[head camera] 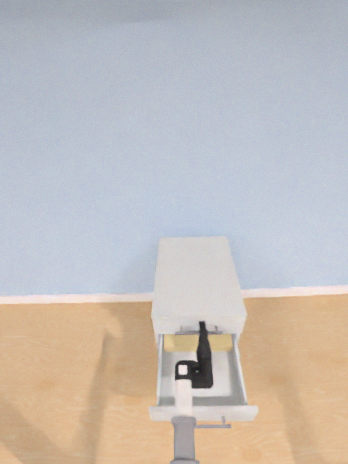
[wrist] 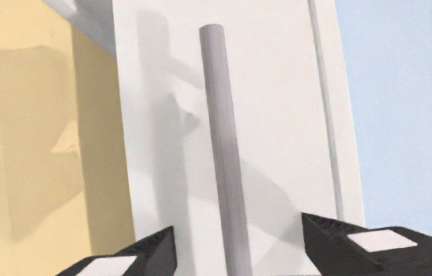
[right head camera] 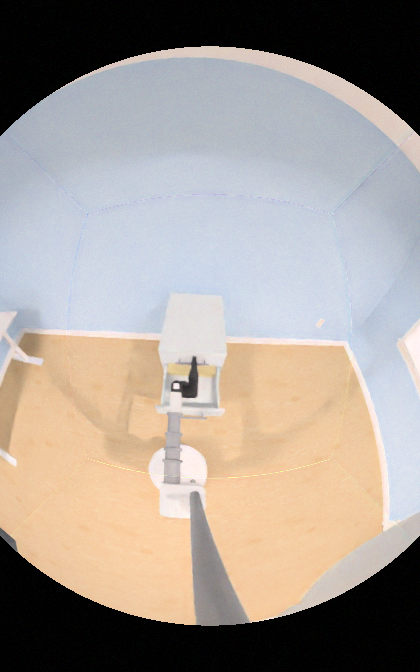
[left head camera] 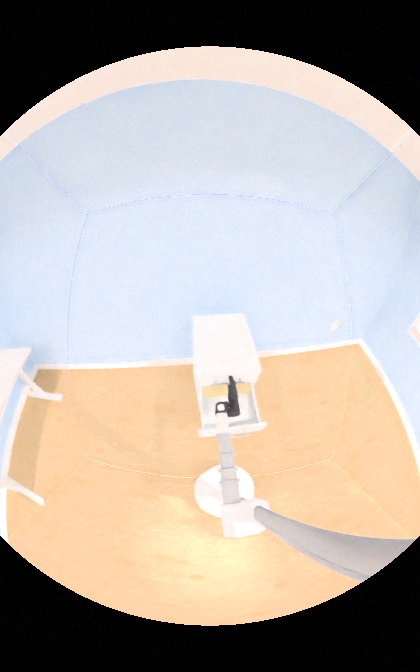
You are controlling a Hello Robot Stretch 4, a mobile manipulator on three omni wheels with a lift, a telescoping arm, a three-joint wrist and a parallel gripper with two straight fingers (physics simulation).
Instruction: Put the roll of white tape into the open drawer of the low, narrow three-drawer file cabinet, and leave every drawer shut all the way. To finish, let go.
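Places are measured from the robot's base along level axes (x ahead, y left, z up), in millimetres.
Pixels of known places: gripper, fingertip midpoint: (head camera: 201,326) (left head camera: 229,378).
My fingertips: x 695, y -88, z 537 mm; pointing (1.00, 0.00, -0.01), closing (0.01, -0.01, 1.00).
Note:
For each thing: its middle in the pictures, then the offset to it from my fingertips. "*": a spot on its surface instead. Level surfaces: height alone.
- white file cabinet at a spot on its surface: (head camera: 194,280) (left head camera: 222,346) * 21 mm left, 206 mm ahead, 80 mm up
- grey bar handle at a spot on its surface: (wrist: 219,110) (head camera: 184,334) * 76 mm left, 37 mm back, 2 mm down
- yellow panel at a spot on its surface: (wrist: 35,150) * 70 mm left, 5 mm back, 123 mm down
- drawer's own handle at a spot on its surface: (head camera: 216,426) * 35 mm right, 345 mm back, 127 mm down
- white table at its surface level: 155 mm up
The white file cabinet (head camera: 194,280) (left head camera: 222,345) (right head camera: 195,325) stands against the wall. Its top drawer (wrist: 280,125) is shut and has a grey bar handle (head camera: 186,332) (wrist: 219,110). The drawer below it (head camera: 235,412) (left head camera: 250,428) (right head camera: 210,411) is pulled out. My gripper (head camera: 202,325) (left head camera: 231,379) (right head camera: 194,359) (wrist: 238,239) is open at the top drawer's handle, with the bar showing between the fingertips in the wrist view. The wrist hangs over the open drawer and hides part of its inside. The white tape cannot be made out in any view.
A yellow panel (head camera: 174,343) (wrist: 35,150) shows at the back of the open drawer. This drawer's own handle (head camera: 216,426) is at its front, beside my arm (head camera: 184,440). A blue wall (head camera: 175,125) rises behind the cabinet. A white table (left head camera: 12,361) (right head camera: 6,320) stands at the far left.

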